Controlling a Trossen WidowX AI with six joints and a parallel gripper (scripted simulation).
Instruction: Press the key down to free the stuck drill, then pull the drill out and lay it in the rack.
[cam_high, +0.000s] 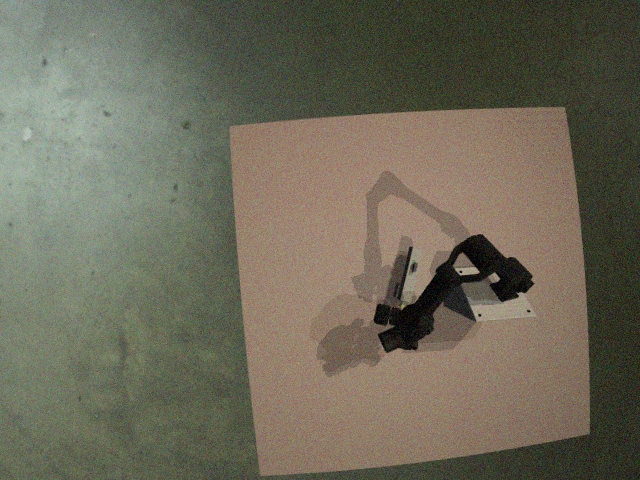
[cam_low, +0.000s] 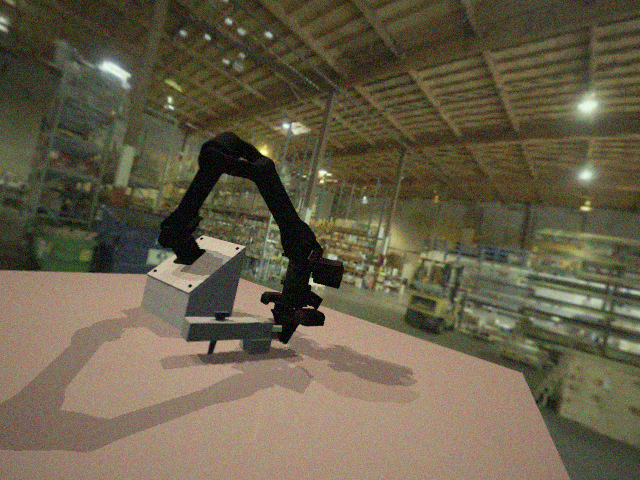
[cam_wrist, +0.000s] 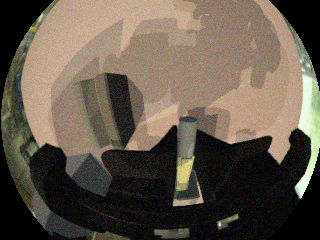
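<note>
Right now my gripper tip is 20 mm past the drill, 40 mm to the left of it and 40 mm below it. From my gripper tip the other things lie so: dark key 70 mm behind, 160 mm to the right, 40 mm above; then grey rack 60 mm behind, 60 mm to the left, 10 mm above.
</note>
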